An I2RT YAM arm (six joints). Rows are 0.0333 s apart.
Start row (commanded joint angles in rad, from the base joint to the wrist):
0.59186 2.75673 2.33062 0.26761 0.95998 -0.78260
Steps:
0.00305 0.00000 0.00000 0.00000 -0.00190 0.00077
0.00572 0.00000 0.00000 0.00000 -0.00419 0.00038
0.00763 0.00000 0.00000 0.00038 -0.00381 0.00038
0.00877 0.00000 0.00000 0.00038 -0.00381 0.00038
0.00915 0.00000 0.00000 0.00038 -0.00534 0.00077
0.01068 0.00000 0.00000 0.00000 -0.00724 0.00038
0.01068 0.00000 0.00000 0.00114 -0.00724 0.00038
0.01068 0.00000 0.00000 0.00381 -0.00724 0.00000
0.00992 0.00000 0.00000 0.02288 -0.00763 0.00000
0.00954 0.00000 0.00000 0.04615 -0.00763 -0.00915
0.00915 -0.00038 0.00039 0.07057 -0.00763 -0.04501
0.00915 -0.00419 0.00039 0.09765 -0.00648 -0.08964
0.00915 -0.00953 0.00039 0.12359 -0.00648 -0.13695
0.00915 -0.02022 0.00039 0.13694 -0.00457 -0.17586
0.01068 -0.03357 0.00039 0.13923 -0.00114 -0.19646
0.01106 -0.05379 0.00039 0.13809 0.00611 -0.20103
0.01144 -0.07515 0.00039 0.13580 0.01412 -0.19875
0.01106 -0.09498 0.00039 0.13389 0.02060 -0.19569
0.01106 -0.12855 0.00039 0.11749 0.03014 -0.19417
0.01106 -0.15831 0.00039 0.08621 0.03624 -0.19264
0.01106 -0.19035 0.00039 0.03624 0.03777 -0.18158
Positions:
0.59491 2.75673 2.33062 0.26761 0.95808 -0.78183
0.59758 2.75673 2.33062 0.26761 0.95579 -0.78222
0.59949 2.75673 2.33062 0.26799 0.95617 -0.78222
0.60063 2.75673 2.33062 0.26799 0.95617 -0.78222
0.60101 2.75673 2.33062 0.26799 0.95464 -0.78183
0.60254 2.75673 2.33062 0.26761 0.95274 -0.78222
0.60254 2.75673 2.33062 0.26875 0.95274 -0.78222
0.60254 2.75673 2.33062 0.27142 0.95274 -0.78260
0.60178 2.75673 2.33062 0.29049 0.95235 -0.78260
0.60140 2.75673 2.33062 0.31376 0.95235 -0.79175
0.60101 2.75635 2.33101 0.33818 0.95235 -0.82761
0.60101 2.75254 2.33101 0.36526 0.95350 -0.87224
0.60101 2.74720 2.33101 0.39120 0.95350 -0.91955
0.60101 2.73651 2.33101 0.40455 0.95541 -0.95846
0.60254 2.72316 2.33101 0.40684 0.95884 -0.97906
0.60292 2.70294 2.33101 0.40570 0.96609 -0.98363
0.60330 2.68158 2.33101 0.40341 0.97410 -0.98135
0.60292 2.66175 2.33101 0.40150 0.98058 -0.97829
0.60292 2.62818 2.33101 0.38510 0.99012 -0.97677
0.60292 2.59842 2.33101 0.35382 0.99622 -0.97524
0.60292 2.56638 2.33101 0.30385 0.99775 -0.96418

